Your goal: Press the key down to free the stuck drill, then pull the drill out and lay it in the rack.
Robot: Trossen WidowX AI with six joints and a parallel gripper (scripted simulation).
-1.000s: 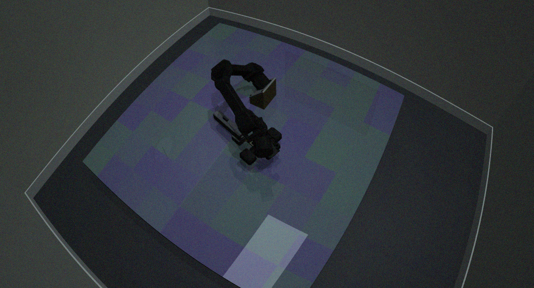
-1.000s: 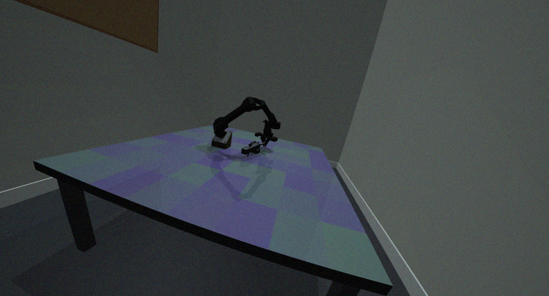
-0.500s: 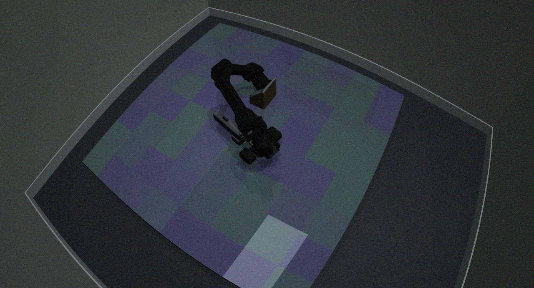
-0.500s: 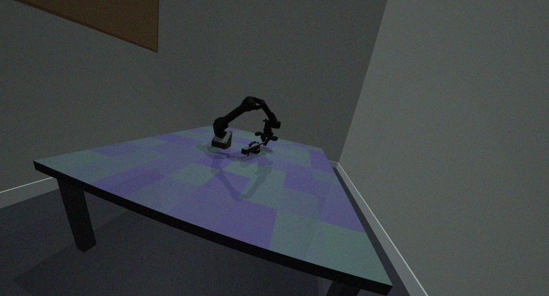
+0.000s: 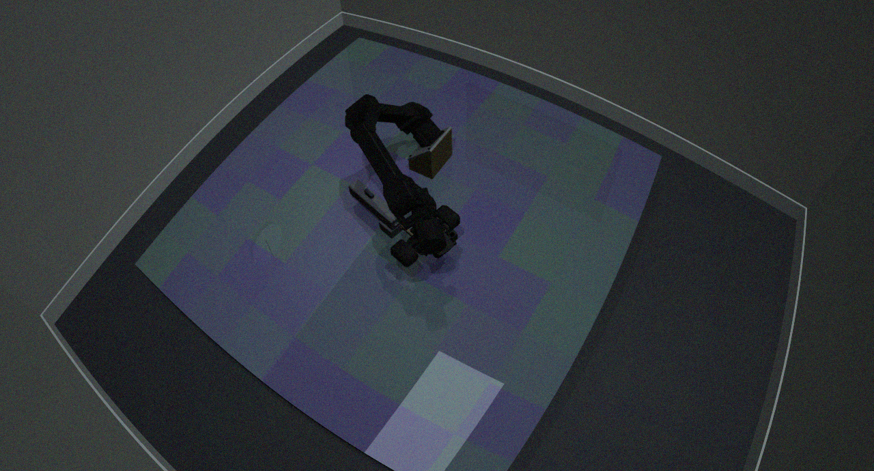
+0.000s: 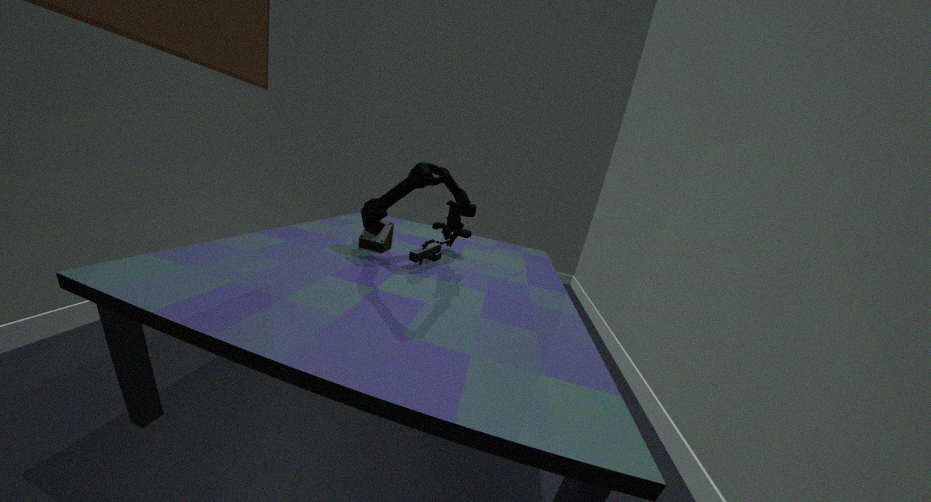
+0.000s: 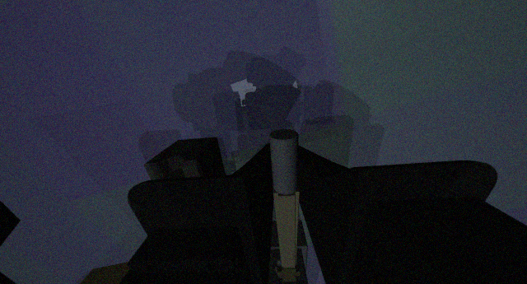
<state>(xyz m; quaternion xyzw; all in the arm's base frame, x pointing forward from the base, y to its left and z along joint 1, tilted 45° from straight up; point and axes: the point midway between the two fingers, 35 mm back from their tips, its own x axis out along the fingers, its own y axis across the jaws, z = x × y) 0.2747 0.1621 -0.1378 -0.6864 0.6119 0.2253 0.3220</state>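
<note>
The drill is 4 cm to the right of my gripper tip and 3 cm above it. Round my gripper tip: dark key 2 cm behind, 23 cm to the right, 2 cm above; then grey holder block 2 cm behind, 20 cm to the right, 1 cm above.
</note>
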